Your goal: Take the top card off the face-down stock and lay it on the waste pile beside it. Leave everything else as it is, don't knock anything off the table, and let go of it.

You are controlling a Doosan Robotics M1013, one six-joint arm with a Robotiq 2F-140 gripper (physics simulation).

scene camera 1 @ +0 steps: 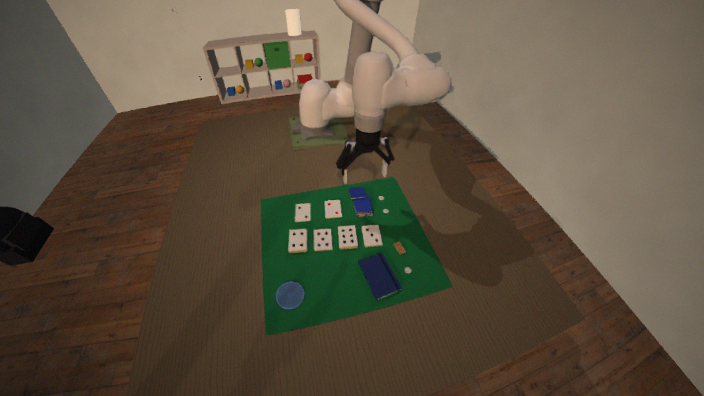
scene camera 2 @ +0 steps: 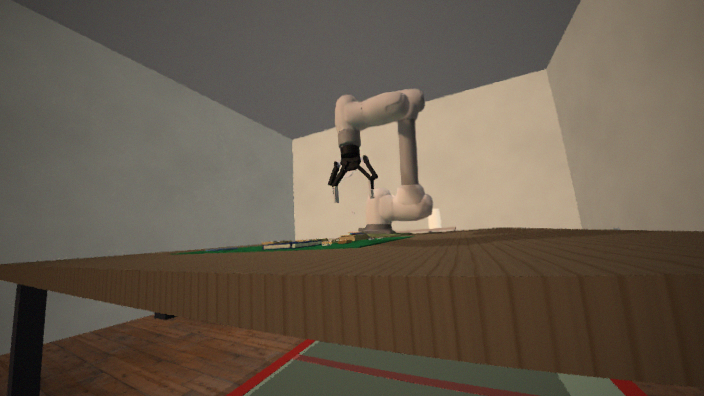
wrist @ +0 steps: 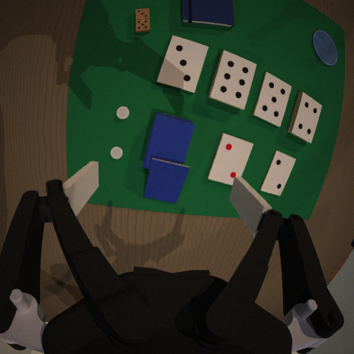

Labels:
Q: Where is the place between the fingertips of the gripper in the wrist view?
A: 165,181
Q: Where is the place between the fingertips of the gripper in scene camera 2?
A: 353,200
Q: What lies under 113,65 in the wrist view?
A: A green mat.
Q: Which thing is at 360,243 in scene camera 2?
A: A green mat.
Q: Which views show the gripper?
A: Scene camera 1, scene camera 2 and the wrist view: all of them.

